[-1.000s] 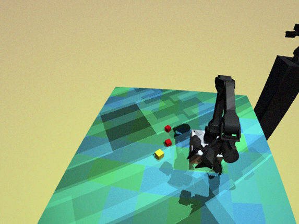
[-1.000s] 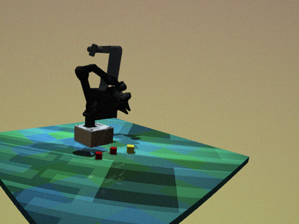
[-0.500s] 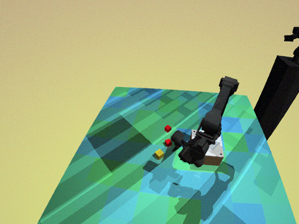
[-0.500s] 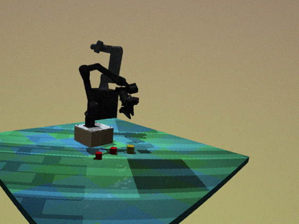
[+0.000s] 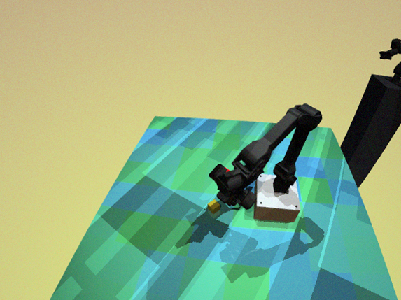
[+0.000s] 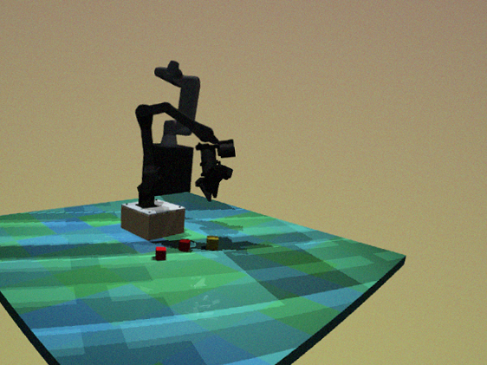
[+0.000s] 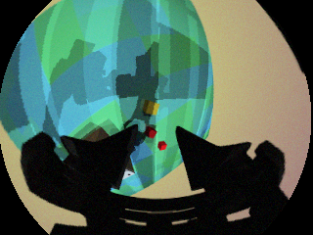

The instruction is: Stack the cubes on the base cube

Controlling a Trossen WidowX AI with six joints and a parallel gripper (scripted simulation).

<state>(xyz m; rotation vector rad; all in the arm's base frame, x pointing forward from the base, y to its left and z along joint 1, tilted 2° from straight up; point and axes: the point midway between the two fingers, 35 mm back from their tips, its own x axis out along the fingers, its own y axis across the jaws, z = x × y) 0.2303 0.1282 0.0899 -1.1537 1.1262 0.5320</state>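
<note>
The yellow base cube lies 5 cm ahead of my gripper tip, 3 cm to the right of it and 15 cm below it.
</note>
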